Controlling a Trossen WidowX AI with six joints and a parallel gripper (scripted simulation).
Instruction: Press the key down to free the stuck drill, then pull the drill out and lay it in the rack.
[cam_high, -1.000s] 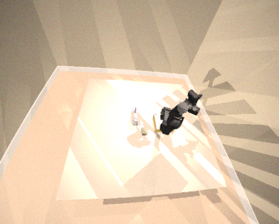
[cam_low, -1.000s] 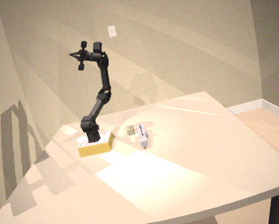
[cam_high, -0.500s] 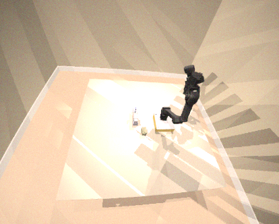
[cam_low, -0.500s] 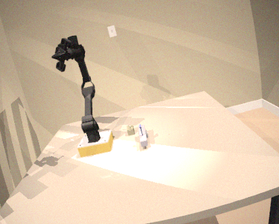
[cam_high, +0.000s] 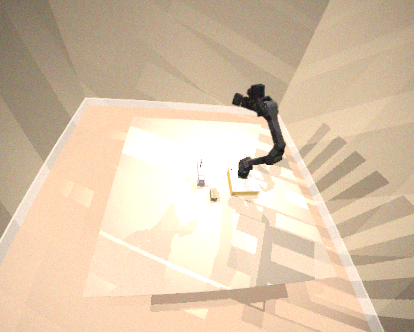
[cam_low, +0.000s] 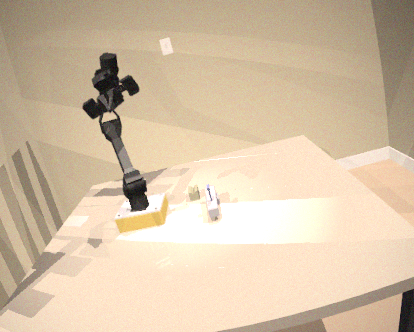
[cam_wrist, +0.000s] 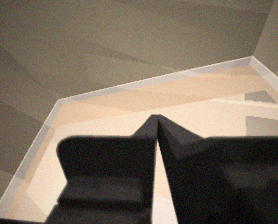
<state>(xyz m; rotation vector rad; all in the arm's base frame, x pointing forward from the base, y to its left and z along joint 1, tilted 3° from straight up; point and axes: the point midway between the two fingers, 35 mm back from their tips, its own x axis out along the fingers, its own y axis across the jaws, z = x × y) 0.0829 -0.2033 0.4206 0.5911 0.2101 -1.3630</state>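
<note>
Right now the drill is 190 mm ahead of my gripper tip, 230 mm to the left of it and 430 mm below it. The rest, counted from my gripper tip: sleeve block 190 mm ahead, 210 mm to the left, 440 mm below; then rack 90 mm ahead, 370 mm to the left, 460 mm below.
</note>
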